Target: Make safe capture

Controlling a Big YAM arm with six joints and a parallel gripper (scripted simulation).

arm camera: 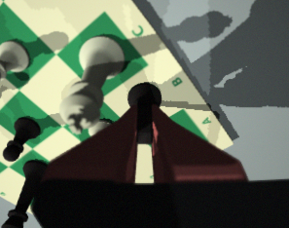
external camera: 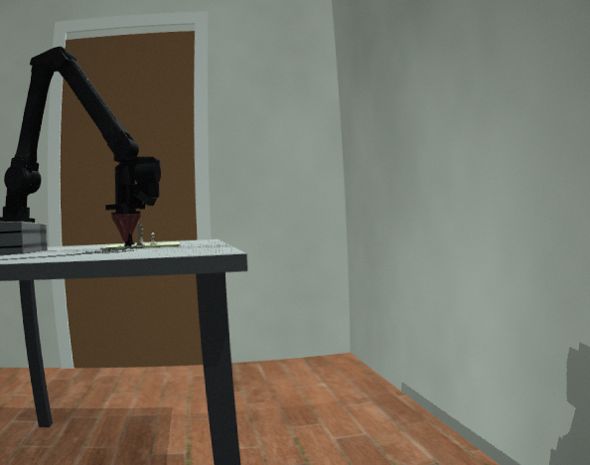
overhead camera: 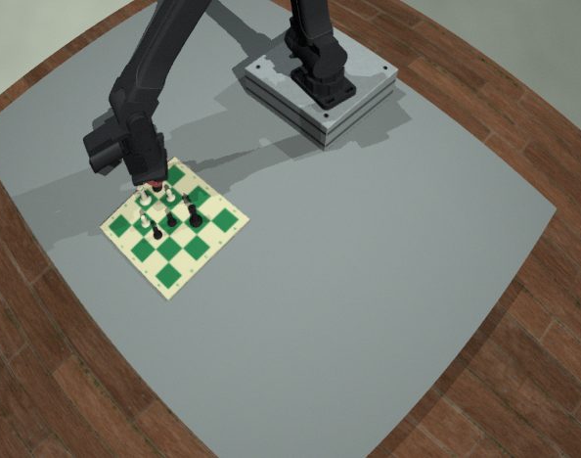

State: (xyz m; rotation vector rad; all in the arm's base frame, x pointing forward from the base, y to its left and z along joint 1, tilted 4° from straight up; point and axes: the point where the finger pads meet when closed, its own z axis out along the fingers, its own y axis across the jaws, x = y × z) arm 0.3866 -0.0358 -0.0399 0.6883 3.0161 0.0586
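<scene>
Right now the tall white piece is 4 cm ahead of my hand, 1 cm to the left of it and 1 cm above it. Round my hand: black piece: 1 cm below; green-and-cream chessboard: 8 cm to the left, 2 cm below, 2 cm ahead.
</scene>
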